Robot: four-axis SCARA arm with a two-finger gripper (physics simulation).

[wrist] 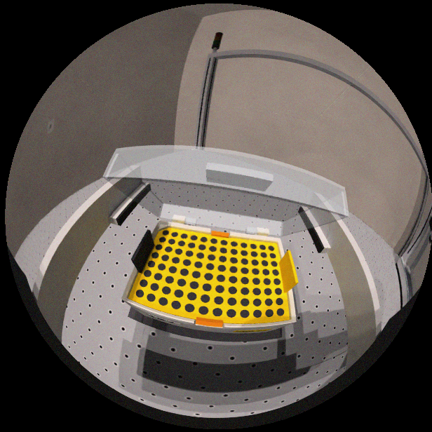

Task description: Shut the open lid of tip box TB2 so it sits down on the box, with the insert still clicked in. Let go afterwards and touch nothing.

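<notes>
The tip box (287, 324) stands below centre in the wrist view, its label too slanted to read. Its yellow insert (205, 260) with dark round holes lies level in it, with an orange clip (220, 233) at the back edge and another orange clip (209, 322) at the front edge. The clear lid (175, 166) is raised from the hinges at the back, its free edge high and close to the camera. My gripper (228, 185) is shut on the lid, one finger pad at each side edge. The exact contact is hard to see through the clear plastic.
A black plate (143, 251) stands at the box's left side and a yellow tab (288, 271) at its right. The perforated deck (95, 305) lies around the box. A grey frame post (206, 105) with a dark signal lamp (217, 40) stands behind.
</notes>
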